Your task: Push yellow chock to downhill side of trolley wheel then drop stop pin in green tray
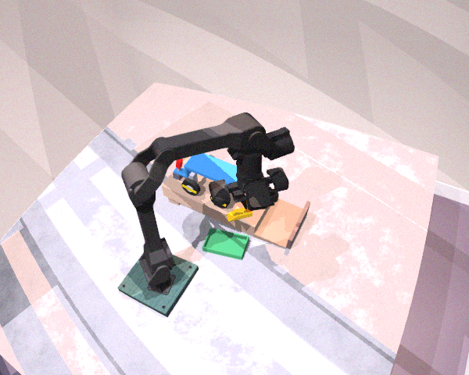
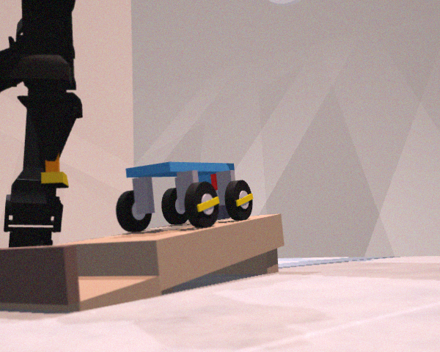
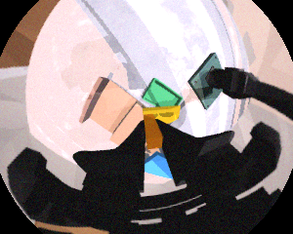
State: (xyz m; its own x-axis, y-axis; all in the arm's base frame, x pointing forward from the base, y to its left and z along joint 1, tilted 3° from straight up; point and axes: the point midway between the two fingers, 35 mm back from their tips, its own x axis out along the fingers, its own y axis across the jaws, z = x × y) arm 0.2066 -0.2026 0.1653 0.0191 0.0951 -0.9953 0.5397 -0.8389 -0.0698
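Right now the yellow chock is 2 cm to the left of my gripper tip, 1 cm below it and 1 cm behind it. The rest, counted from my gripper tip: red-headed stop pin (25 cm to the left, 11 cm ahead, 2 cm below); raised lip (12 cm to the right, 12 cm below, 6 cm ahead); blue-topped trolley (14 cm to the left, 11 cm ahead, 4 cm below).
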